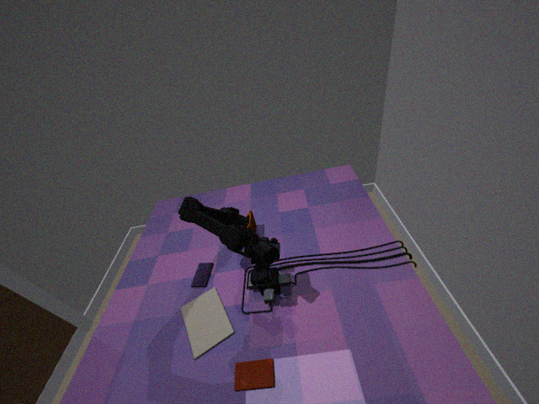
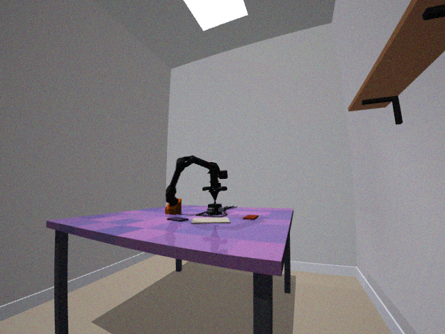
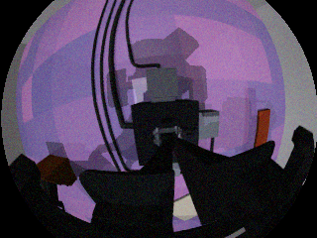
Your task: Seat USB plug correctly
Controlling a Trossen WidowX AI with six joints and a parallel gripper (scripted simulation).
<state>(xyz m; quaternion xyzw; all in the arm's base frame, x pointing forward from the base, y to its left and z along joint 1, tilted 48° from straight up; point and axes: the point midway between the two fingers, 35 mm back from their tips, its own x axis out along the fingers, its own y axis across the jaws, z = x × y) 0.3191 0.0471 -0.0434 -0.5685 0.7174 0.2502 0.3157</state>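
My gripper tip is now 2 cm above the USB plug. The rest, counted from my gripper tip: white sheet (7 cm ahead, 28 cm to the right, 10 cm below); red card (29 cm ahead, 10 cm to the right, 10 cm below).
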